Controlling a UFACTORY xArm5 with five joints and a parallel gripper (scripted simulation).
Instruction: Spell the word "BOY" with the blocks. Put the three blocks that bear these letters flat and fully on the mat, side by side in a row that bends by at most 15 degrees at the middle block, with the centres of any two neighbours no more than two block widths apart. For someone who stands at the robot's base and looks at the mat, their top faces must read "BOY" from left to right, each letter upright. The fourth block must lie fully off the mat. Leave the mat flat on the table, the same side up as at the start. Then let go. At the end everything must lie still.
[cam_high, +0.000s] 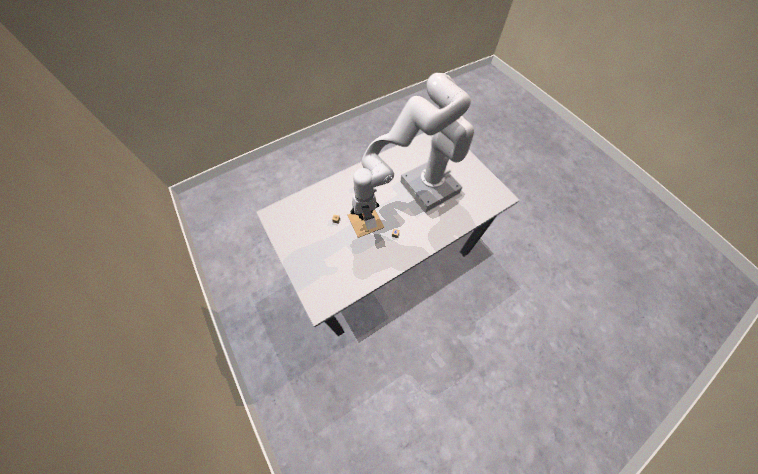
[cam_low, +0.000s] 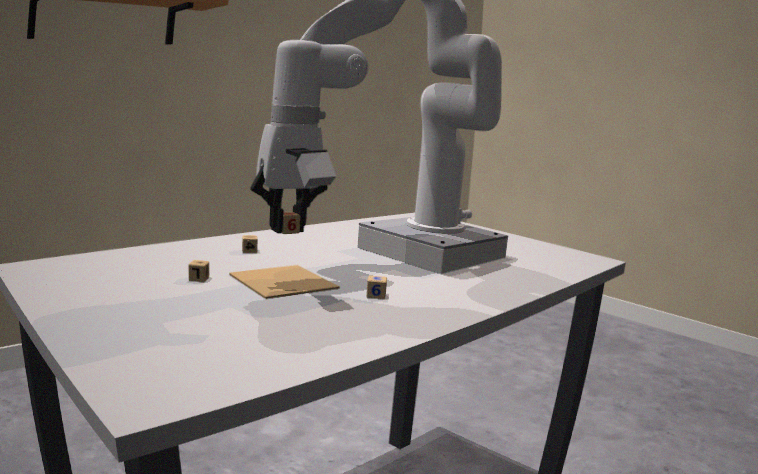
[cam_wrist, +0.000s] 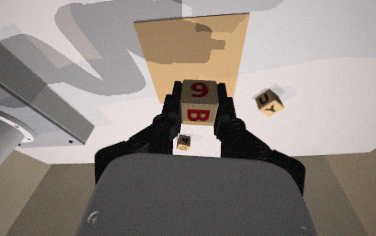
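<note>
My gripper is now 10 mm past the tan mat, 30 mm to the left of it and 110 mm above it. From my hand the other things lie so: wooden block: 60 mm behind, 230 mm to the right, 100 mm below.
</note>
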